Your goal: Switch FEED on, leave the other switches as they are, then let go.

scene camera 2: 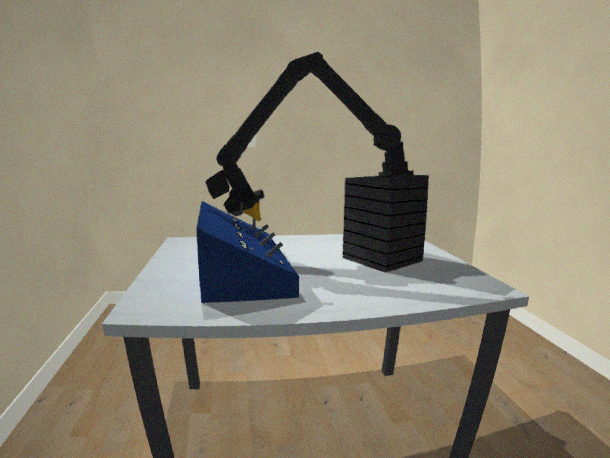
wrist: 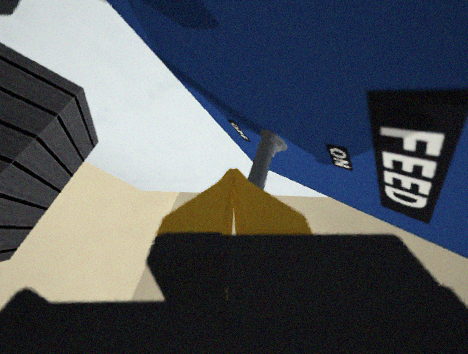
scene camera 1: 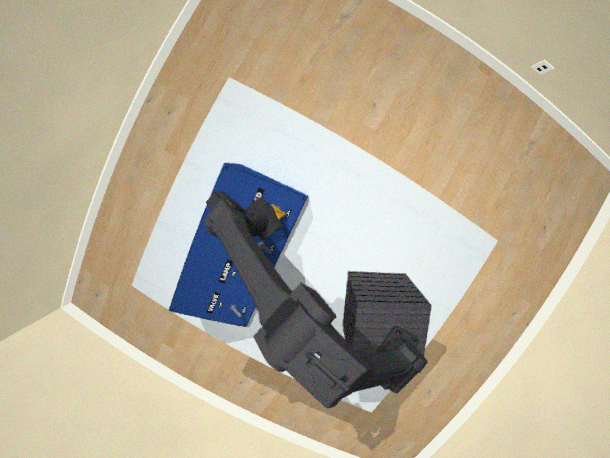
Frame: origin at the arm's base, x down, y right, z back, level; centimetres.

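Where they show: gripper, between the fingertips: [scene camera 2: 259,220] [wrist: 233,176] [scene camera 1: 283,214]; arm's base, origin of its link: [scene camera 2: 395,175] [scene camera 1: 394,349].
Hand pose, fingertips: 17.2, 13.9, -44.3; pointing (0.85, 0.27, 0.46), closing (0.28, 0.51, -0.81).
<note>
Things, the pixels of their top centre, and the offset from my fingertips, as dx, dy, dz. "*": a spot on its surface instead.
- FEED label, centre of its top: [wrist: 407,186] [scene camera 1: 255,201] -1.1, -0.6, -8.9
- FEED lever, centre of its top: [wrist: 250,205] [scene camera 2: 254,214] -2.1, -0.1, -2.0
- OFF label, a spot on its surface: [wrist: 239,131] * +4.6, +0.2, +1.0
- LAMP label, centre of its top: [scene camera 1: 225,272] -1.1, -24.5, -7.0
- VALVE label, centre of its top: [scene camera 1: 212,303] -1.1, -36.5, -6.0
- VALVE lever, centre of its top: [scene camera 1: 235,314] -0.9, -35.8, +2.2
The blue switch panel [scene camera 1: 192,280] [scene camera 2: 245,272] [wrist: 300,65] has a sloped face. The FEED label [wrist: 412,155] shows large at the right of the wrist view. The FEED lever [wrist: 262,162] [scene camera 2: 254,223] stands between the OFF label [wrist: 239,131] and the ON label [wrist: 339,157]; its end is hidden behind my yellow fingertips. In scene camera 2 it stands more upright than the other levers, which lean down the slope. I cannot tell whether it is fully at ON. My gripper [scene camera 1: 284,216] [scene camera 2: 257,219] [wrist: 233,176] is shut and empty, its tips at the lever; contact is unclear.
The LAMP label [scene camera 1: 226,271] and VALVE label [scene camera 1: 213,303] are lower on the panel, with the VALVE lever [scene camera 1: 236,311] near. My arm covers part of the panel. The dark ribbed pedestal [scene camera 1: 385,320] [scene camera 2: 385,225] [wrist: 40,125] carries the arm on the white table [scene camera 1: 400,220] [scene camera 2: 320,327].
</note>
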